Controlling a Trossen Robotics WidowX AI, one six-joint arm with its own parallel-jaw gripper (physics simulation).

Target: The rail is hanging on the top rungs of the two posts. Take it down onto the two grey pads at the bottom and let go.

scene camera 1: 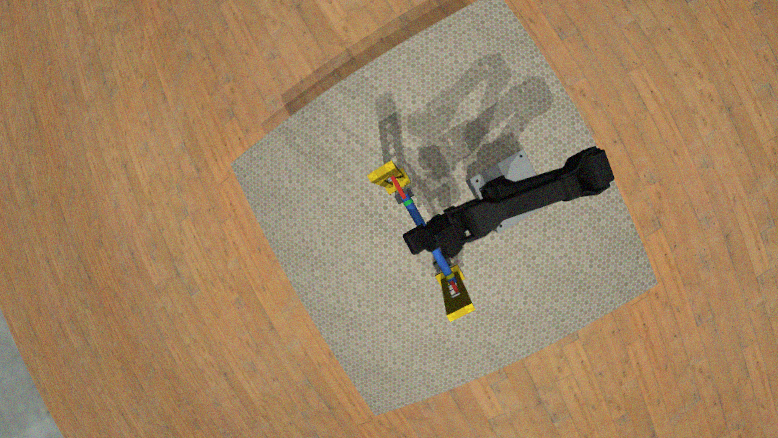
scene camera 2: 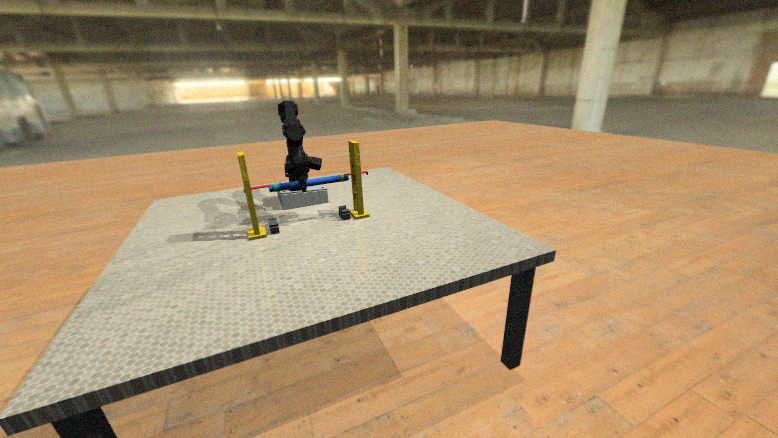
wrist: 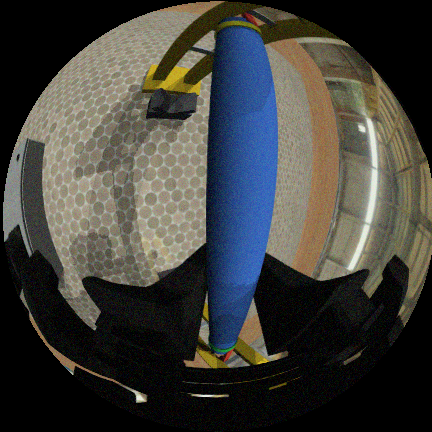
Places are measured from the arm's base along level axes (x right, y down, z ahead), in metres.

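Where they show: gripper, between the fingertips: [scene camera 2: 304, 190] [wrist: 227, 249]; arm's base, origin of its link: [scene camera 1: 492, 192] [scene camera 2: 296, 189].
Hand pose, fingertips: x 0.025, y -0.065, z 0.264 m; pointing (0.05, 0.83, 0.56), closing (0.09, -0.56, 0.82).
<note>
Each offset is from my fingertips to the top centre of the thing. Level surfaces: height alone.
The blue rail {dx -0.027, dy -0.038, dz -0.014 m} [scene camera 1: 414, 213] [scene camera 2: 329, 180] [wrist: 242, 150] has red end rods, a green band near one end and a yellow band near the other. My gripper [scene camera 1: 429, 239] [scene camera 2: 303, 186] [wrist: 227, 249] is shut on its blue middle. The rail is about level, well above the pads, near mid-height of the posts. Its green-band end is at one yellow post {dx +0.192, dy -0.161, dz -0.021 m} [scene camera 1: 381, 175] [scene camera 2: 250, 209], its yellow-band end at the other yellow post {dx -0.206, dy -0.161, dz +0.011 m} [scene camera 1: 460, 312] [scene camera 2: 356, 187]. Whether the rods touch rungs is too small to tell. One dark grey pad {dx +0.131, dy +0.095, dz -0.016 m} [scene camera 2: 273, 226] and another dark grey pad {dx -0.145, dy +0.095, dz +0.006 m} [scene camera 2: 344, 212] [wrist: 172, 106] stand inside the post bases.
A grey plate-like block [scene camera 1: 517, 164] [scene camera 2: 304, 199] lies under the arm, behind the rail in scene camera 2. The posts and pads stand on a tiled table top {dy +0.139 m} [scene camera 1: 348, 304] [scene camera 2: 304, 277]. The arm's shadow falls across it.
</note>
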